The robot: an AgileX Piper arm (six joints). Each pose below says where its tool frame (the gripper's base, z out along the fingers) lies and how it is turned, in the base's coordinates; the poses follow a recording.
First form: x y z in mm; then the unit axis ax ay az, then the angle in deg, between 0 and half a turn.
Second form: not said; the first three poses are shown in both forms.
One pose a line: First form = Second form
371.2 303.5 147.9 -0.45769 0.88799 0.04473 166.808 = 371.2 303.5 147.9 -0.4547 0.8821 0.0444 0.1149
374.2 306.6 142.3 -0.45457 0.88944 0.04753 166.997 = 374.2 306.6 142.3 -0.4516 0.8837 0.0472 0.1132
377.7 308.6 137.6 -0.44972 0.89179 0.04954 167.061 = 377.7 308.6 137.6 -0.4469 0.8861 0.0492 0.1127
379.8 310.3 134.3 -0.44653 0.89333 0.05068 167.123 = 379.8 310.3 134.3 -0.4437 0.8877 0.0504 0.1121
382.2 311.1 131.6 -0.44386 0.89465 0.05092 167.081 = 382.2 311.1 131.6 -0.4410 0.8890 0.0506 0.1125
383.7 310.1 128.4 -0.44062 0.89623 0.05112 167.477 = 383.7 310.1 128.4 -0.4380 0.8909 0.0508 0.1091
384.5 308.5 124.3 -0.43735 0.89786 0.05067 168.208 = 384.5 308.5 124.3 -0.4350 0.8931 0.0504 0.1027
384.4 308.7 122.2 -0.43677 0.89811 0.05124 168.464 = 384.4 308.7 122.2 -0.4346 0.8936 0.0510 0.1005
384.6 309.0 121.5 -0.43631 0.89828 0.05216 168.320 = 384.6 309.0 121.5 -0.4340 0.8936 0.0519 0.1018
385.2 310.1 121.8 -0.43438 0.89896 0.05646 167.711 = 385.2 310.1 121.8 -0.4319 0.8938 0.0561 0.1070
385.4 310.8 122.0 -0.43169 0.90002 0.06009 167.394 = 385.4 310.8 122.0 -0.4291 0.8946 0.0597 0.1098
